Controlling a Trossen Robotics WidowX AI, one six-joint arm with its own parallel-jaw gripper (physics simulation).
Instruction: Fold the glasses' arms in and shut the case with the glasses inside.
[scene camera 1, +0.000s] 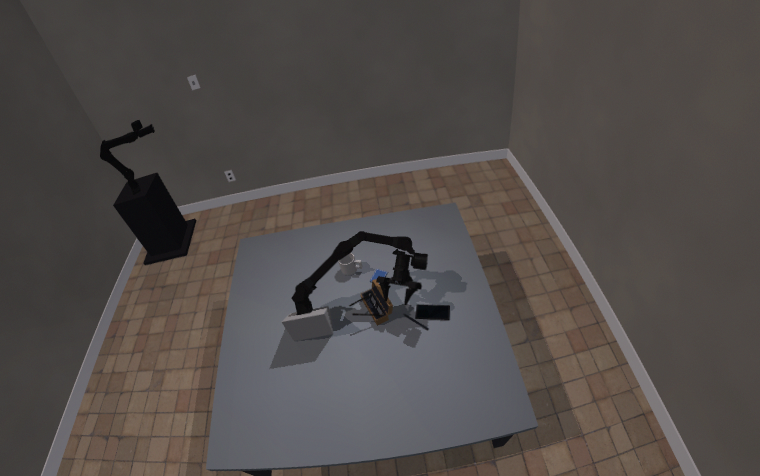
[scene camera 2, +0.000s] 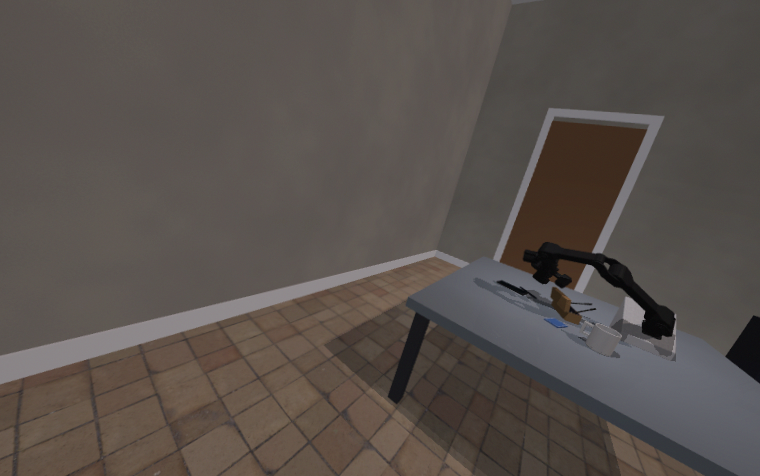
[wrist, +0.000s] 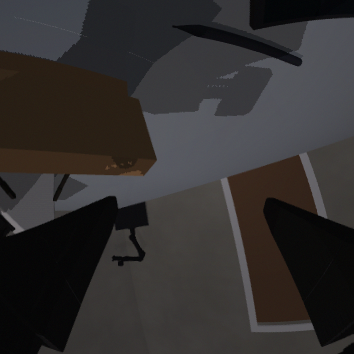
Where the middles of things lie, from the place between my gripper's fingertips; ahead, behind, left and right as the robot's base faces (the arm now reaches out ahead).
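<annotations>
Counted from my hand: the brown glasses case (wrist: 69, 120) is 80 mm to the left of it, 70 mm behind it and 70 mm below it; the thin dark stick (wrist: 199, 30) is 70 mm ahead of it, 40 mm to the right of it and 120 mm below it; the flat black object (wrist: 255, 21) is 160 mm ahead of it, 10 mm to the right of it and 120 mm below it. Going by their middles, of the things named here the flat black object is the farthest from my hand.
</annotations>
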